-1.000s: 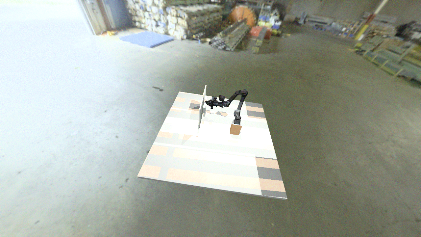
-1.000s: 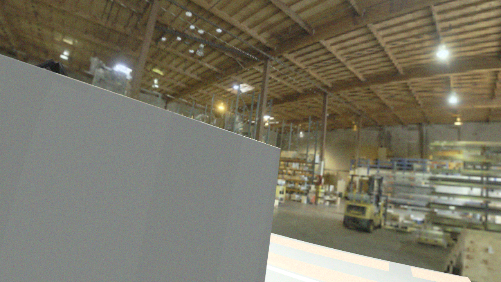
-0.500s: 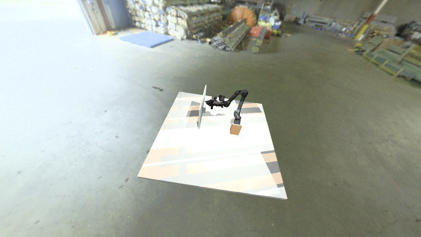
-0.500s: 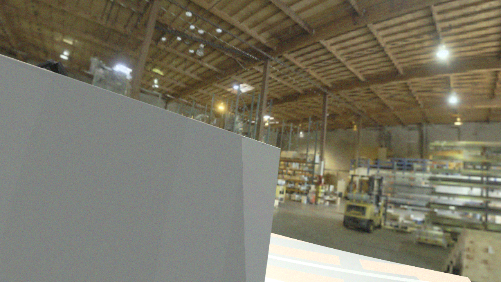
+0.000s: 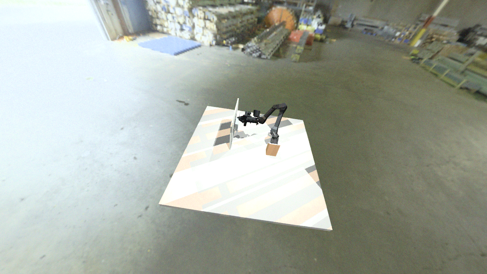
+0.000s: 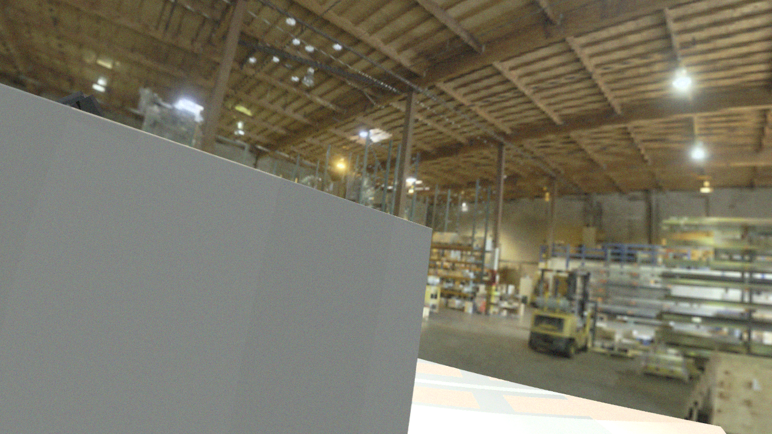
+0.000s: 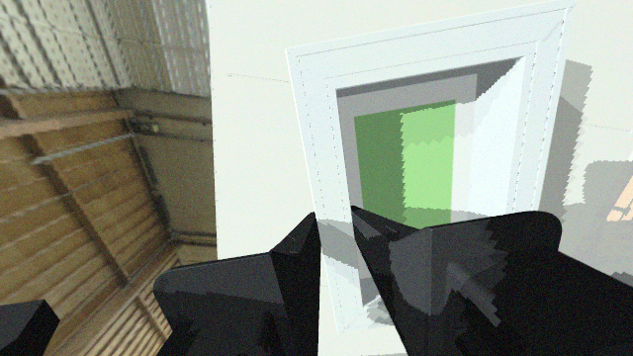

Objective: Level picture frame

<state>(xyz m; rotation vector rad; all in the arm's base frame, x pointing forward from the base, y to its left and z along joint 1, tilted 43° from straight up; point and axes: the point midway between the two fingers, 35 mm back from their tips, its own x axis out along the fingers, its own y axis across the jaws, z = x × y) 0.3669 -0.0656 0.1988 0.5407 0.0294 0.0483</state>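
Now: gripper tip 1 cm short of the picture frame, 2 cm to the left of it and 5 cm above it. Round my gripper tip: wall panel: 2 cm ahead, 7 cm below.
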